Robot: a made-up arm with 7 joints. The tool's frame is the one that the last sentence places.
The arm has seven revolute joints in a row. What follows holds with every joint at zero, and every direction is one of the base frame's.
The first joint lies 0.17 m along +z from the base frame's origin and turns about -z.
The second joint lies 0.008 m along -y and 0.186 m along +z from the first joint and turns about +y.
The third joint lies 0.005 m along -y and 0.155 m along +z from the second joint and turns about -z.
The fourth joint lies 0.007 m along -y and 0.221 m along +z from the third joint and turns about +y.
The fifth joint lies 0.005 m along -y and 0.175 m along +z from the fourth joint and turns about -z.
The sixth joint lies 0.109 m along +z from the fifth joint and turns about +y.
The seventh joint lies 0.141 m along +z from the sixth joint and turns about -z.
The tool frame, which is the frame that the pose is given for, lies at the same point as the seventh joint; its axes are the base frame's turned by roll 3.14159, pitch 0 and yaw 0 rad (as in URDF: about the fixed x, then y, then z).
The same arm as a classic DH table. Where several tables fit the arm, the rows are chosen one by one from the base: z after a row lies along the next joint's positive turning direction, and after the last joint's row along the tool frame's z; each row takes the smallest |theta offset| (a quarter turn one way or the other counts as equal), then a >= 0, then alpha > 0; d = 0 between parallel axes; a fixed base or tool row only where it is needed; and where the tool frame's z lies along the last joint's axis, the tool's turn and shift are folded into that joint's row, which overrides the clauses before.
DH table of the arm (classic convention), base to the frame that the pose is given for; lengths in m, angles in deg. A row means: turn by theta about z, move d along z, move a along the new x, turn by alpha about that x. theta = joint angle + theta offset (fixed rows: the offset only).
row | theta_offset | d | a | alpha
base (fixed) | 0 | 0 | 0 | 180
joint 1 | 0 | -0.356 | 0 | 90
joint 2 | 0 | -0.013 | 0 | -90
joint 3 | 0 | -0.376 | 0 | 90
joint 4 | 0 | -0.012 | 0 | -90
joint 5 | 0 | -0.284 | 0 | 90
joint 6 | 0 | 0 | 0 | -90
joint 7 | 0 | -0.141 | 0 | 0

